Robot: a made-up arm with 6 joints. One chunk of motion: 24 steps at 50 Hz.
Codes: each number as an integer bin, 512 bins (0 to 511) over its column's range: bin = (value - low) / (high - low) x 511, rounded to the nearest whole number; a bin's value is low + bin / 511 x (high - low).
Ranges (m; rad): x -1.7..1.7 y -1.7..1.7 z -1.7..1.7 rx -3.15..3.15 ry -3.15..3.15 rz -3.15..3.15
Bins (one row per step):
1: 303 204 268 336 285 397
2: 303 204 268 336 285 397
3: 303 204 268 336 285 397
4: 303 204 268 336 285 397
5: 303 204 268 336 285 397
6: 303 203 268 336 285 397
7: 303 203 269 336 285 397
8: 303 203 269 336 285 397
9: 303 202 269 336 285 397
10: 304 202 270 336 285 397
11: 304 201 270 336 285 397
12: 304 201 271 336 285 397
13: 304 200 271 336 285 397
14: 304 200 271 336 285 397
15: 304 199 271 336 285 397
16: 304 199 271 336 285 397
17: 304 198 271 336 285 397
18: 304 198 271 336 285 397
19: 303 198 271 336 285 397
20: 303 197 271 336 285 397
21: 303 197 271 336 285 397
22: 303 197 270 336 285 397
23: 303 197 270 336 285 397
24: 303 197 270 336 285 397
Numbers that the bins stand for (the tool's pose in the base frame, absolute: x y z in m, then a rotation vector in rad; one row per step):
1: 0.3160 -0.3427 0.0832 0.9925 0.3637 1.7445
2: 0.3160 -0.3427 0.0832 0.9925 0.3637 1.7445
3: 0.3160 -0.3427 0.0832 0.9925 0.3637 1.7445
4: 0.3160 -0.3427 0.0832 0.9925 0.3637 1.7445
5: 0.3160 -0.3427 0.0832 0.9925 0.3637 1.7445
6: 0.3160 -0.3493 0.0832 0.9925 0.3637 1.7445
7: 0.3160 -0.3493 0.0898 0.9925 0.3637 1.7445
8: 0.3160 -0.3493 0.0898 0.9925 0.3637 1.7445
9: 0.3160 -0.3560 0.0898 0.9925 0.3637 1.7445
10: 0.3227 -0.3560 0.0965 0.9925 0.3637 1.7445
11: 0.3227 -0.3626 0.0965 0.9925 0.3637 1.7445
12: 0.3227 -0.3626 0.1031 0.9925 0.3637 1.7445
13: 0.3227 -0.3693 0.1031 0.9925 0.3637 1.7445
14: 0.3227 -0.3693 0.1031 0.9925 0.3637 1.7445
15: 0.3227 -0.3759 0.1031 0.9925 0.3637 1.7445
16: 0.3227 -0.3759 0.1031 0.9925 0.3637 1.7445
17: 0.3227 -0.3826 0.1031 0.9925 0.3637 1.7445
18: 0.3227 -0.3826 0.1031 0.9925 0.3637 1.7445
19: 0.3160 -0.3826 0.1031 0.9925 0.3637 1.7445
20: 0.3160 -0.3892 0.1031 0.9925 0.3637 1.7445
21: 0.3160 -0.3892 0.1031 0.9925 0.3637 1.7445
22: 0.3160 -0.3892 0.0965 0.9925 0.3637 1.7445
23: 0.3160 -0.3892 0.0965 0.9925 0.3637 1.7445
24: 0.3160 -0.3892 0.0965 0.9925 0.3637 1.7445

